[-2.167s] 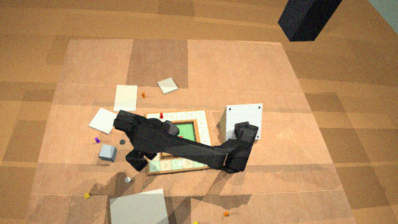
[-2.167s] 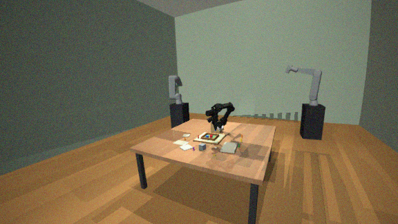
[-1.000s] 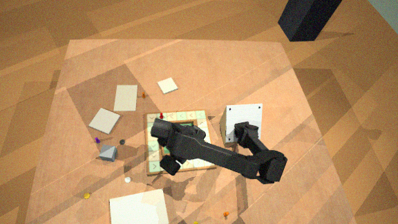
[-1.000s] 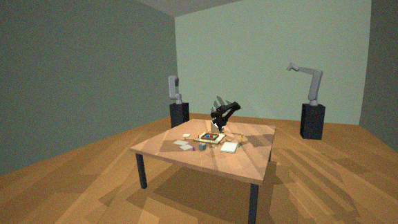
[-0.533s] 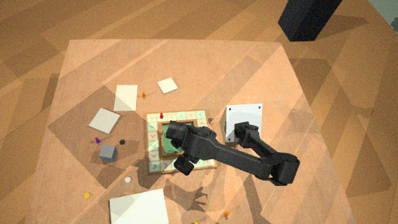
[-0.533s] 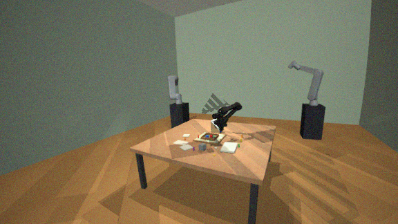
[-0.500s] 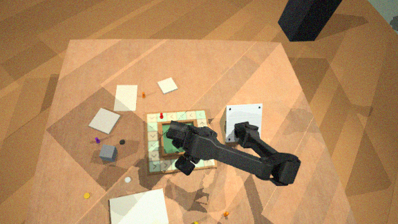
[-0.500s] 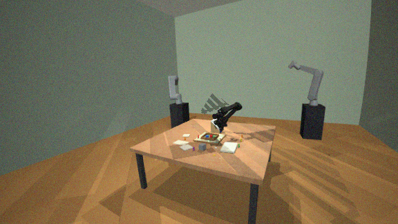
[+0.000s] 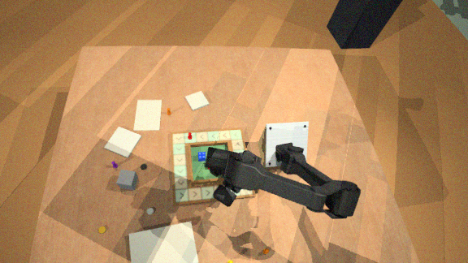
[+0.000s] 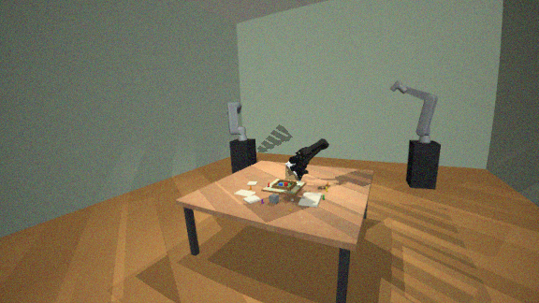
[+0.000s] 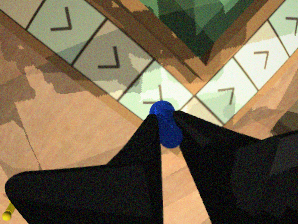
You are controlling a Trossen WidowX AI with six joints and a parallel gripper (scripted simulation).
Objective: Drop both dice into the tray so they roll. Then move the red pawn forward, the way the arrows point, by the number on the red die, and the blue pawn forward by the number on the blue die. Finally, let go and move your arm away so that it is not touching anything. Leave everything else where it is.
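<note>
My gripper tip is now 6 cm short of the red die, 10 cm to the left of it and 3 cm above it. From my gripper tip the other things lie so: red pawn: 12 cm ahead, 23 cm to the right, 3 cm below; then blue pawn: 1 cm above; then blue die: 9 cm ahead, 14 cm to the right, 3 cm below.
</note>
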